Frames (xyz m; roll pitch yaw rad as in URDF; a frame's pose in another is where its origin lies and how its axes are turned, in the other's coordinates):
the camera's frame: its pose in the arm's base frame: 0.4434 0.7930 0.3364 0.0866 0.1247 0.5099
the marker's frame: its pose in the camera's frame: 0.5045 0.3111 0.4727 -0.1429 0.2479 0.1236
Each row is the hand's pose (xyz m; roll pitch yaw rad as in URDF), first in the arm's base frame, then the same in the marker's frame.
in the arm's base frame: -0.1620 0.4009 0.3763 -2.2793 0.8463 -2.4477
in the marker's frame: -1.0932 -0.0907 -0.8329 -2.3452 1.2062 3.1114
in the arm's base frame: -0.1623 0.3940 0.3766 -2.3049 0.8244 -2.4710
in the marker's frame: -1.0975 -0.0959 -0.8343 -2.3889 1.1831 3.0734
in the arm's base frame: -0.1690 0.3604 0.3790 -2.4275 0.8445 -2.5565
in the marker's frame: -1.1226 -0.1181 -0.8420 -2.5967 1.1959 2.9134
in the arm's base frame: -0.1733 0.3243 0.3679 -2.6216 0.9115 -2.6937
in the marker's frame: -1.1426 -0.1432 -0.8623 -2.9617 1.2389 2.6189
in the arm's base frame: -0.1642 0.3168 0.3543 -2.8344 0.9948 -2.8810
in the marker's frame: -1.1354 -0.1543 -0.8745 2.8519 1.2646 2.1880
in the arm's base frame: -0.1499 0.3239 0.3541 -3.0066 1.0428 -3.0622
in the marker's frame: -1.1207 -0.1577 -0.8693 2.5163 1.2419 1.8538
